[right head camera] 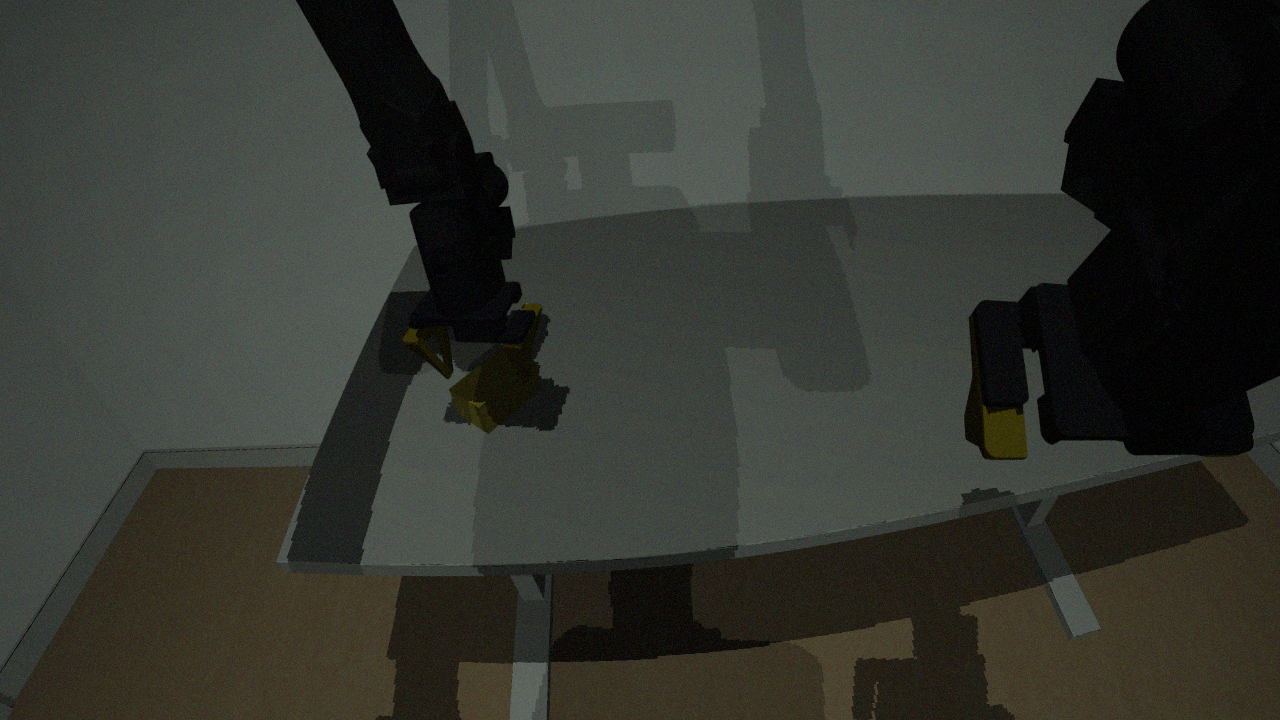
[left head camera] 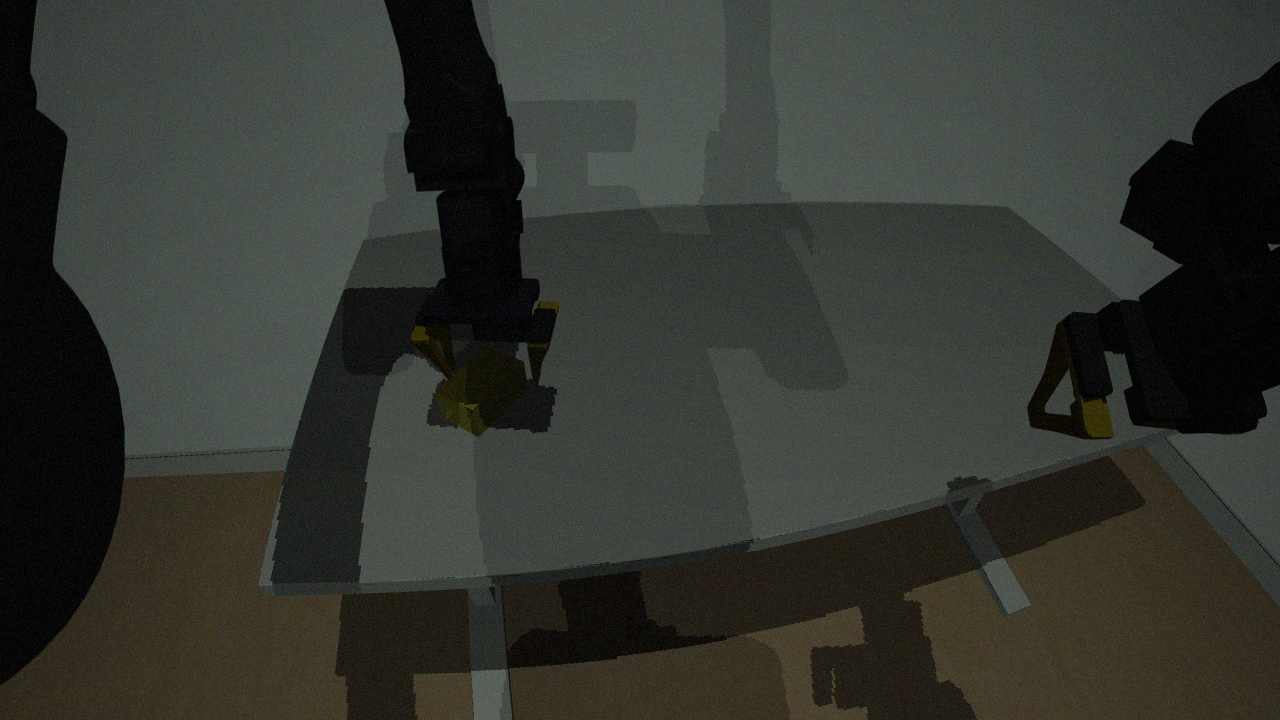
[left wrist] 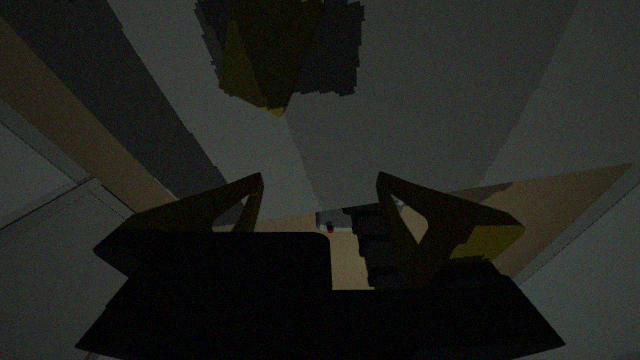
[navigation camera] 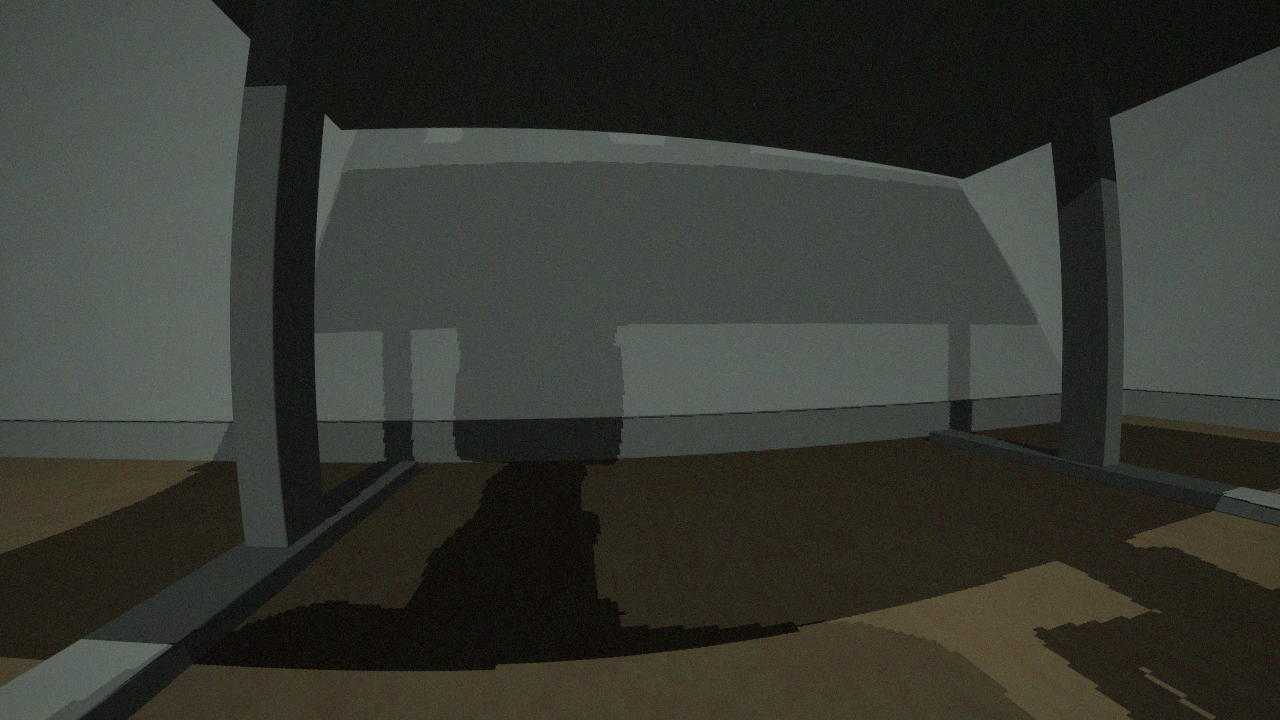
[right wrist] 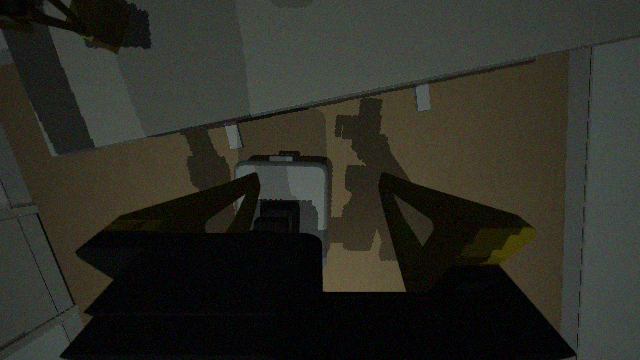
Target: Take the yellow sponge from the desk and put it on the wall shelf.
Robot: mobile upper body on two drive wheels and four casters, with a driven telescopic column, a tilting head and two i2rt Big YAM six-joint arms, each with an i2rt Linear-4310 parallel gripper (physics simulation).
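Note:
The yellow sponge [left head camera: 487,389] [right head camera: 496,386] [left wrist: 270,55] [right wrist: 107,30] lies on the left part of the grey desk [left head camera: 626,483] [right head camera: 626,483] [left wrist: 425,110] [right wrist: 325,65], turned at an angle. My left gripper [left head camera: 494,379] [right head camera: 483,365] [left wrist: 319,178] is open, over the desk close to the sponge, and overlaps it in the head views. In the left wrist view the sponge lies beyond the fingertips, left of their middle, cut by the top edge. My right gripper [left head camera: 1056,417] [right head camera: 991,429] [right wrist: 319,179] is open and empty, near the desk's front right edge. The wall shelf does not show.
A wall [left head camera: 223,223] [right head camera: 223,223] stands behind the desk, with arm shadows on it. Desk legs [left head camera: 488,644] [navigation camera: 259,313] [navigation camera: 1087,322] stand on the brown floor. The robot's pale base [right wrist: 305,182] shows below the right gripper. A large dark shape [left head camera: 53,447] fills the left edge.

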